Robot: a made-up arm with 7 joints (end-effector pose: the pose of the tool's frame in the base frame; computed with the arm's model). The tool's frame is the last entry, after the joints. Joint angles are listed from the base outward.
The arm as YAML. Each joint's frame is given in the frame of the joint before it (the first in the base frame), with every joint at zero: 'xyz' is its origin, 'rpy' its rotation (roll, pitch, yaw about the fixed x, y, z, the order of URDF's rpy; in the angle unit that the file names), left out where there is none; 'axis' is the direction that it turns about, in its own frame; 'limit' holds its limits. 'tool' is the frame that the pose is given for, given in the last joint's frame.
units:
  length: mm
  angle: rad
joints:
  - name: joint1
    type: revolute
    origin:
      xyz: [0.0, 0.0, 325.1]
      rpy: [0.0, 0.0, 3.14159]
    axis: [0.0, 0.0, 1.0]
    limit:
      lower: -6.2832
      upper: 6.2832
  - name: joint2
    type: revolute
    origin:
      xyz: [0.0, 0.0, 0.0]
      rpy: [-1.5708, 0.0, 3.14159]
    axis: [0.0, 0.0, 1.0]
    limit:
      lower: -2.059
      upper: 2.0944
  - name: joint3
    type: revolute
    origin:
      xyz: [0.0, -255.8, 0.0]
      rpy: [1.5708, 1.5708, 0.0]
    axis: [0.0, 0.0, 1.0]
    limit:
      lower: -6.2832
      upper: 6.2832
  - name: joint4
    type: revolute
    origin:
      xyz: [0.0, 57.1, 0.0]
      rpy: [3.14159, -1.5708, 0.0]
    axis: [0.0, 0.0, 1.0]
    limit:
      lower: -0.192
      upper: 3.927
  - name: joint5
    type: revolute
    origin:
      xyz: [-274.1, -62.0, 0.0]
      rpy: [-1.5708, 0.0, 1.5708]
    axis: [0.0, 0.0, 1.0]
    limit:
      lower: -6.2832
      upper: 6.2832
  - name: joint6
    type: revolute
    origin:
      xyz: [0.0, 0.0, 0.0]
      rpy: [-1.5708, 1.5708, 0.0]
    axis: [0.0, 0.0, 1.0]
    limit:
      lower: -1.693
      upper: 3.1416
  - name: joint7
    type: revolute
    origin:
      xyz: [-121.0, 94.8, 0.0]
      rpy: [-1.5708, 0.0, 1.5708]
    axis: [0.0, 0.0, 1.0]
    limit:
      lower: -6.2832
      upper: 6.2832
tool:
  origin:
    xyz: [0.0, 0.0, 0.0]
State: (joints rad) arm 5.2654 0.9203 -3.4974 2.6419 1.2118 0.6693 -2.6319
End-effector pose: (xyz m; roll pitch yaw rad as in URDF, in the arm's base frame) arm 0.2753 -0.3093 0.8806 -0.0979 0.3417 -2.8157
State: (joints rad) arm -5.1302 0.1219 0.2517 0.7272 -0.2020 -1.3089 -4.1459
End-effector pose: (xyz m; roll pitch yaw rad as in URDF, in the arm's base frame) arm 0.0401 0.3722 0.5125 -1.1905 0.4466 0.1993
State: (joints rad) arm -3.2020 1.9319 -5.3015 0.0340 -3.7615 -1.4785 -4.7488
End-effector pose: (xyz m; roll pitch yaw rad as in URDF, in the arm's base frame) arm -0.0319 0.0267 0.2336 1.5391 -1.1918 2.9869
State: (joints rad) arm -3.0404 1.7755 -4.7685 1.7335 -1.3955 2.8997 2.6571
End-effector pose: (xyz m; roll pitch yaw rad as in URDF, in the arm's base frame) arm -0.2679 -0.2487 0.1300 1.7533 -0.7068 2.8877
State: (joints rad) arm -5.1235 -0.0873 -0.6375 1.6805 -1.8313 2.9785 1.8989
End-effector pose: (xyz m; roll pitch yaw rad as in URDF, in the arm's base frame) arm 0.2290 -0.0165 0.6982 -1.8363 -0.9927 2.4705
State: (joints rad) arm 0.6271 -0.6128 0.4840 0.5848 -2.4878 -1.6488 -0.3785
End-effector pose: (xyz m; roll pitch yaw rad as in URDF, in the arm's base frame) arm -0.0629 0.1032 0.4523 2.6232 -0.3207 -1.8280
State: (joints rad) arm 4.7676 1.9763 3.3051 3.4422 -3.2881 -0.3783 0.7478
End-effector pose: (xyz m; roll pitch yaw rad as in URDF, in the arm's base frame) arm 0.0475 -0.5695 0.1040 -2.0123 -0.7320 -2.7370
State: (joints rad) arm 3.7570 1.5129 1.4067 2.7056 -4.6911 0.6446 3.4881
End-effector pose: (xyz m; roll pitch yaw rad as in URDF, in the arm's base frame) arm -0.4443 -0.5330 0.3312 -0.2192 -0.9335 1.4275
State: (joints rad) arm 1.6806 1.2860 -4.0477 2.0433 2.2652 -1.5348 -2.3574
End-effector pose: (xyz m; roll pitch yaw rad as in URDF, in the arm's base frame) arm -0.2695 0.2643 0.4793 -2.1515 -0.1264 2.2832
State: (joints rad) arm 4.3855 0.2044 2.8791 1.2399 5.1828 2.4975 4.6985
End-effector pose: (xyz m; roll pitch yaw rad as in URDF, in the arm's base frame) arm 0.2510 0.1185 0.5435 -1.9447 1.0192 2.8004
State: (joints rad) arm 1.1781 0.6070 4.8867 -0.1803 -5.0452 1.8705 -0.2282
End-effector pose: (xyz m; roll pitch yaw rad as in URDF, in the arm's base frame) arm 0.0174 0.0701 0.1897 2.3426 1.2836 -2.3553
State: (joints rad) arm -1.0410 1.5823 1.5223 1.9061 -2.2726 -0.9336 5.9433
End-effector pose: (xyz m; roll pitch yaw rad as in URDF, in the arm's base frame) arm 0.4413 -0.1015 0.4230 0.9279 -0.2499 2.6448
